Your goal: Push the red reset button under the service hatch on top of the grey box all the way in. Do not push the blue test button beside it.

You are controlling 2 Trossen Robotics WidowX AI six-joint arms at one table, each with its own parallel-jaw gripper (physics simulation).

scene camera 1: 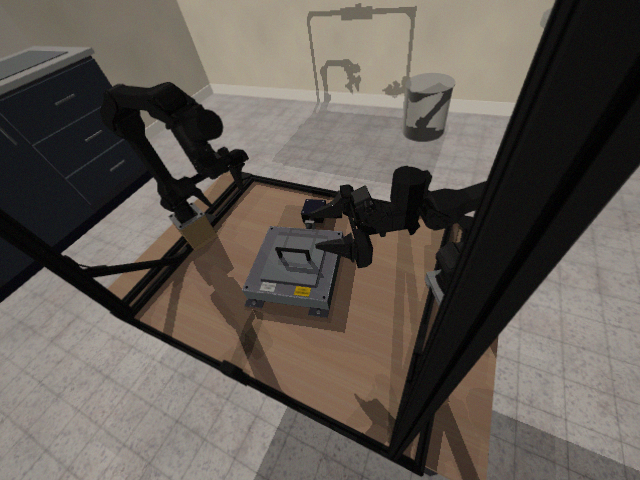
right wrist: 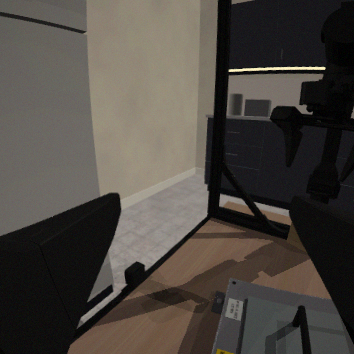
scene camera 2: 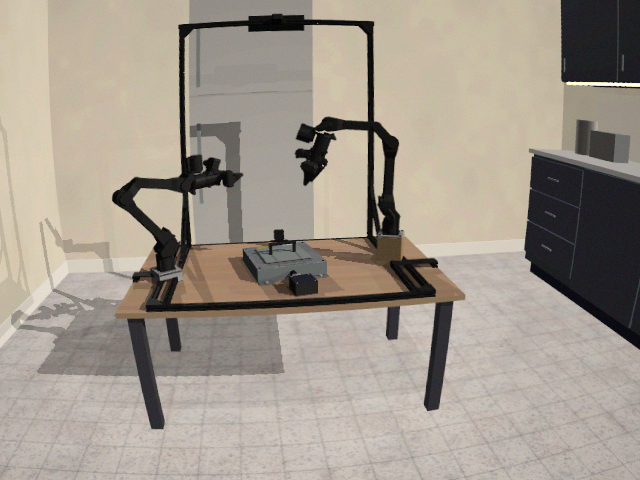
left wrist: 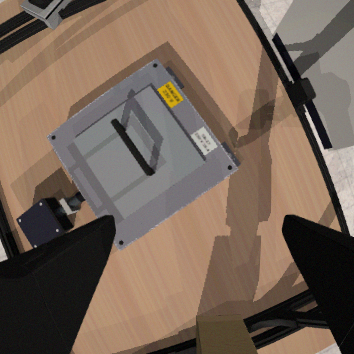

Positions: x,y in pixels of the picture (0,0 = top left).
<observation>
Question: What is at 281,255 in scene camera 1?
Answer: A service hatch.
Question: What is my right gripper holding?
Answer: Nothing.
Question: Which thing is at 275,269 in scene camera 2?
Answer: A grey box.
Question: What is my left gripper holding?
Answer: Nothing.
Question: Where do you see a service hatch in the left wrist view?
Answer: At 137,151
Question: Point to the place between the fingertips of my left gripper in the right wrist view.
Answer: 311,173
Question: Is my right gripper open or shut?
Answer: Open.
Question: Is my left gripper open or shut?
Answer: Open.
</observation>
